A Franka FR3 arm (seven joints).
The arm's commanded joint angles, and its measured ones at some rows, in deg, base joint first. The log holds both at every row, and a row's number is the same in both.
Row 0, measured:
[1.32 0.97 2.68 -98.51 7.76 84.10 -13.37]
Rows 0 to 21, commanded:
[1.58 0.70 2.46 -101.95 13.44 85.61 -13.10]
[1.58 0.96 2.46 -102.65 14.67 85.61 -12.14]
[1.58 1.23 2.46 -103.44 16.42 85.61 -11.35]
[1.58 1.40 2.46 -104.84 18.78 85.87 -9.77]
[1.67 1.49 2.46 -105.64 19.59 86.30 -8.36]
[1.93 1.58 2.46 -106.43 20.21 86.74 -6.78]
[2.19 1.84 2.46 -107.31 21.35 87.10 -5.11]
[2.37 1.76 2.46 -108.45 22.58 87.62 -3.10]
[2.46 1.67 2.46 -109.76 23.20 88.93 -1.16]
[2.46 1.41 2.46 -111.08 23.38 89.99 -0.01]
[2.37 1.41 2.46 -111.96 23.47 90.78 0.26]
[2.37 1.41 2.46 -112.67 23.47 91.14 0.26]
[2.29 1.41 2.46 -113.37 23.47 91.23 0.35]
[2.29 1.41 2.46 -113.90 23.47 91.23 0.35]
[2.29 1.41 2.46 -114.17 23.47 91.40 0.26]
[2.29 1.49 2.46 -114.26 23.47 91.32 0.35]
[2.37 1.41 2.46 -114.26 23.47 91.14 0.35]
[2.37 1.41 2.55 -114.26 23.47 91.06 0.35]
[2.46 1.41 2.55 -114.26 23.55 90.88 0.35]
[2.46 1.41 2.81 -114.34 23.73 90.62 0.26]
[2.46 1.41 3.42 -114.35 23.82 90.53 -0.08]
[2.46 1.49 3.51 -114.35 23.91 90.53 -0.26]
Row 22, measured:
[2.14 2.47 2.82 -112.90 22.58 90.12 -0.42]
